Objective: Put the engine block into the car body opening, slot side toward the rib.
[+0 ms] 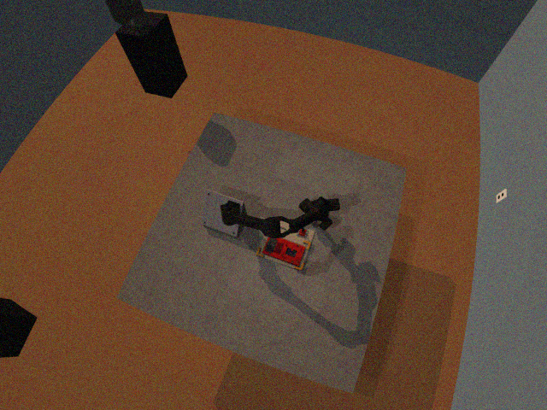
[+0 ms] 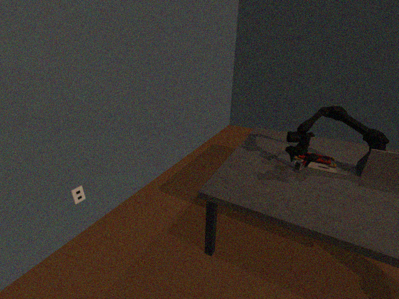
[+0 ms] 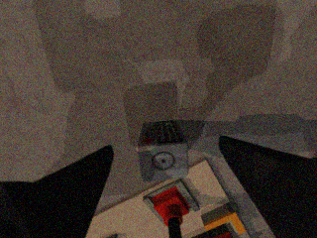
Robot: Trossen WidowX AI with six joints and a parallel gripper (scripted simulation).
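The engine block is 10 mm to the right of my gripper tip.
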